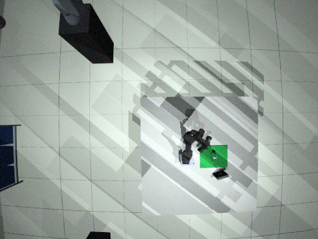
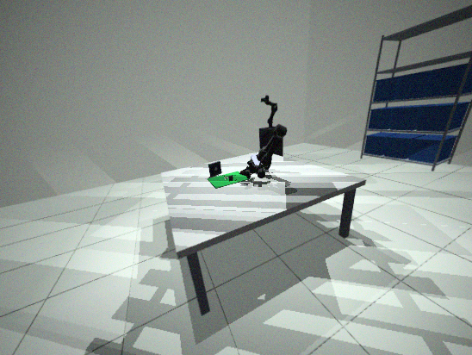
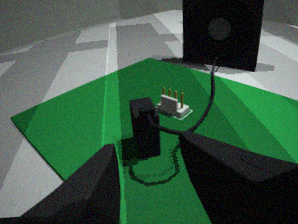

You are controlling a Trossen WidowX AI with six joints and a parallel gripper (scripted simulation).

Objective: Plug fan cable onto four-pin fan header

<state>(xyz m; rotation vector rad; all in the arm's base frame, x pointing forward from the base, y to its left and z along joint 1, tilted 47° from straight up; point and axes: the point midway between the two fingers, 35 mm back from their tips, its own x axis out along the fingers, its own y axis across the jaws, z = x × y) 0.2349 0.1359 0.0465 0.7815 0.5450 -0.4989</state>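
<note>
Now: gripper tip 60 mm short of the dark plug, 50 mm to the left of it and 50 mm above it. Also, from my gripper tip: fan header (80 mm ahead, 110 mm to the right, 70 mm below); green board (70 mm ahead, 100 mm to the right, 80 mm below); black fan (110 mm ahead, 270 mm to the right, 10 mm below).
</note>
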